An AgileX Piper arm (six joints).
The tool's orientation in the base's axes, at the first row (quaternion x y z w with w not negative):
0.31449, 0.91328, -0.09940, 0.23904
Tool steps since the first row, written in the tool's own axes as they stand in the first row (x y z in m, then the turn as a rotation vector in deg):
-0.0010, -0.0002, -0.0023, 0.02, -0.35, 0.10
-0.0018, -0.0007, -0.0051, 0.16, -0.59, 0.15
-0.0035, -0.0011, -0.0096, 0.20, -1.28, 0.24
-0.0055, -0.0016, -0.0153, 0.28, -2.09, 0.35
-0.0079, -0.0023, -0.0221, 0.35, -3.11, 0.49
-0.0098, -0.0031, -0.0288, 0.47, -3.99, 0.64
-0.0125, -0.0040, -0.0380, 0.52, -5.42, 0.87
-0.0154, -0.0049, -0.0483, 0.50, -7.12, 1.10
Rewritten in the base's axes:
-0.0003, 0.0001, 0.0025, -0.19, -0.30, -0.09
-0.0011, 0.0002, 0.0053, -0.42, -0.43, -0.19
-0.0019, 0.0005, 0.0101, -0.84, -0.98, -0.27
-0.0029, 0.0009, 0.0160, -1.36, -1.60, -0.38
-0.0043, 0.0014, 0.0232, -1.99, -2.41, -0.50
-0.0060, 0.0020, 0.0299, -2.57, -3.09, -0.66
-0.0081, 0.0029, 0.0393, -3.40, -4.26, -0.84
-0.0105, 0.0041, 0.0497, -4.36, -5.67, -0.98

